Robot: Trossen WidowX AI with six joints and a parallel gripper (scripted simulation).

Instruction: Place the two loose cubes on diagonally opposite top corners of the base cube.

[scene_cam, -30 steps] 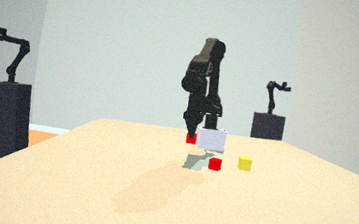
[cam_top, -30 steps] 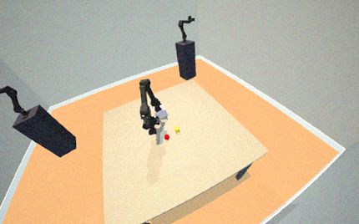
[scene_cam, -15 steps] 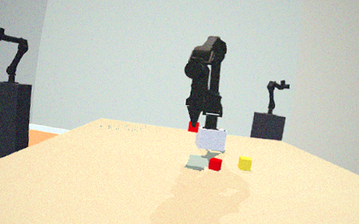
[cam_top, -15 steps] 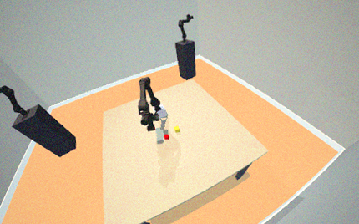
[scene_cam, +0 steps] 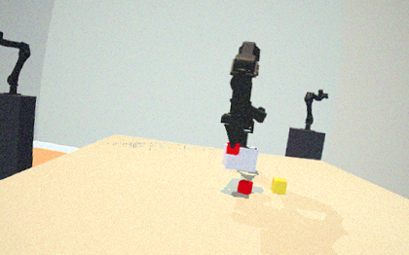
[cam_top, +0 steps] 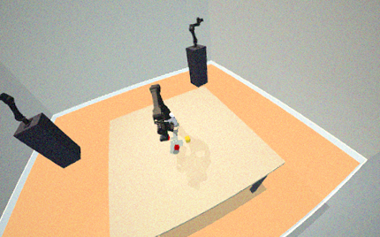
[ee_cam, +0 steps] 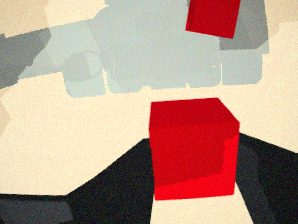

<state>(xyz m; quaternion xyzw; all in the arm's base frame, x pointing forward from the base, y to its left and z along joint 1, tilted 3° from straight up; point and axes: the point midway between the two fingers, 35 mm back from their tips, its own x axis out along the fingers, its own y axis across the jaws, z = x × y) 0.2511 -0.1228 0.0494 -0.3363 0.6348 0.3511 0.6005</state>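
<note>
Right now my gripper tip is 5 cm short of the yellow base cube, 15 cm to the right of it and 10 cm above it. The rest, counted from my gripper tip: red cube (6 cm ahead, 3 cm to the left, 10 cm below).
</note>
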